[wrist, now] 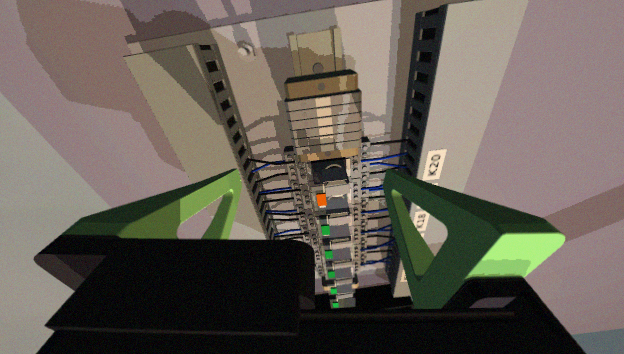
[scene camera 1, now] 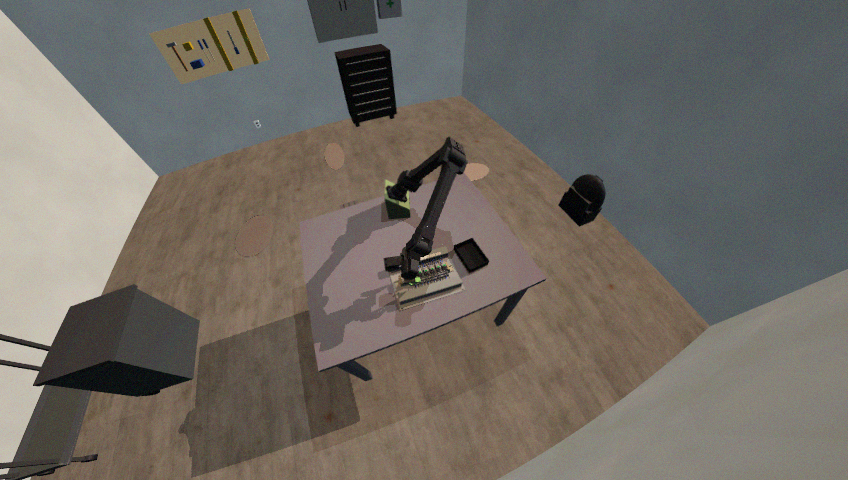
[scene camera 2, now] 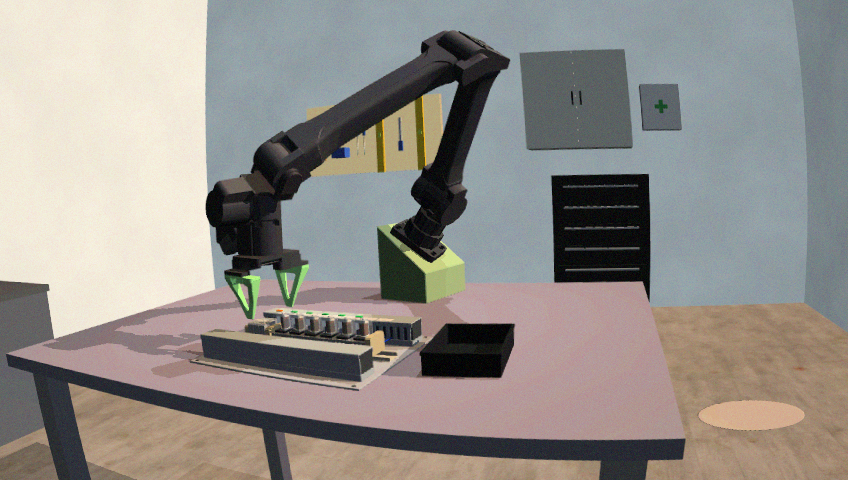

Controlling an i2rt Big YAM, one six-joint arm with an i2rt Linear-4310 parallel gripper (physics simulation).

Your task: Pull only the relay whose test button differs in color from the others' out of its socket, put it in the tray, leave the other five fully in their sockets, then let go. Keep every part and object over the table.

same spot on panel: (wrist: 378,47) = (scene camera 1: 395,276)
